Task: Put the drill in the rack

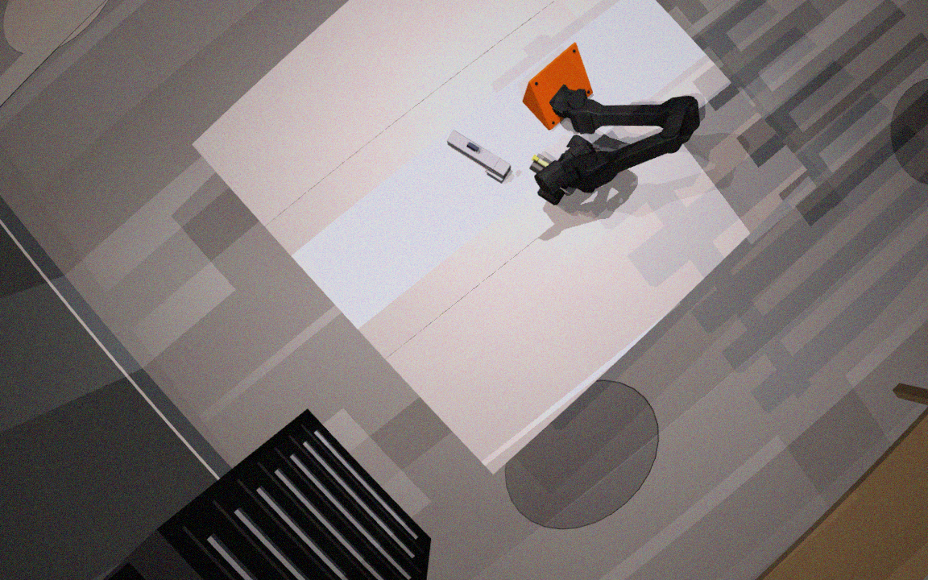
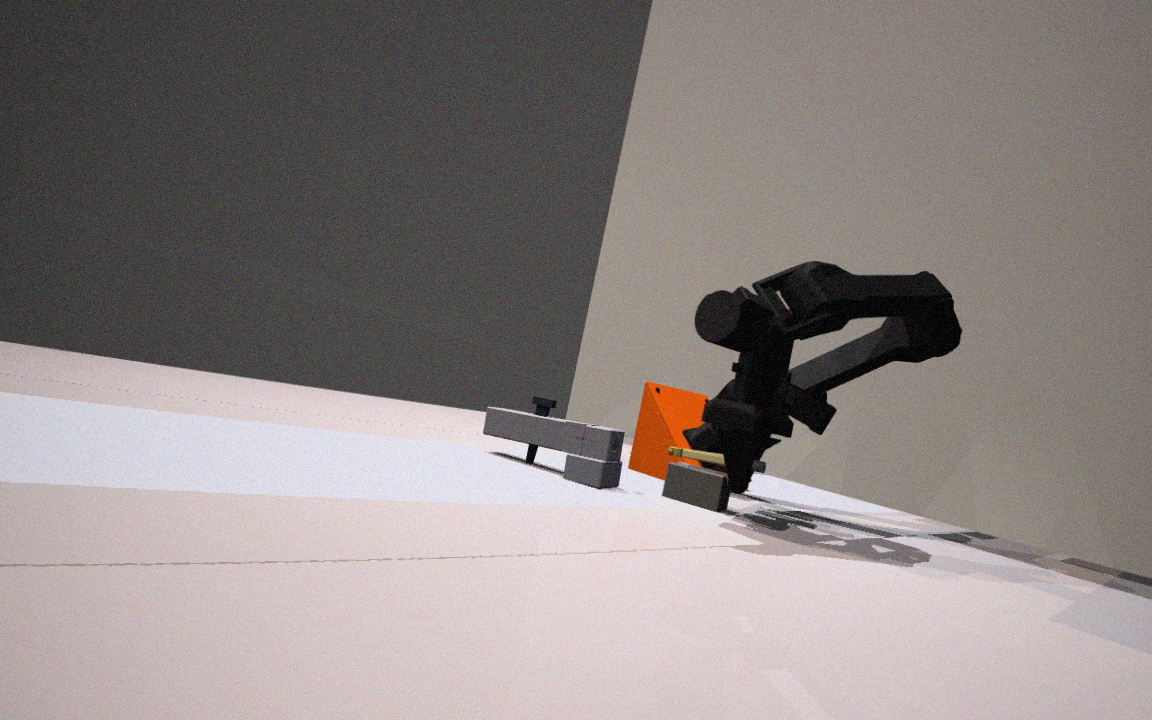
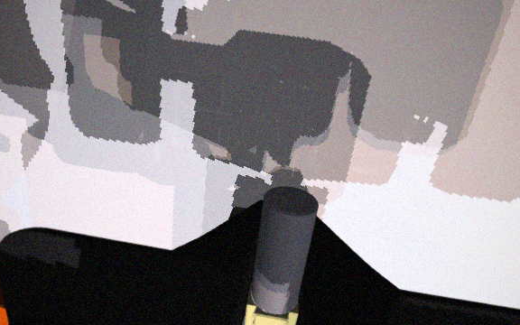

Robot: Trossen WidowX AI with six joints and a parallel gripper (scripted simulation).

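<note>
Now: the drill 1 cm ahead of my gripper tip, 4 cm to the right of it and 3 cm above it. Round my gripper tip: dark key: 10 cm ahead, 23 cm to the right, 3 cm above; then long grey holder: 10 cm ahead, 20 cm to the right, 1 cm above; then grey rack: 5 cm to the right, 1 cm below.
</note>
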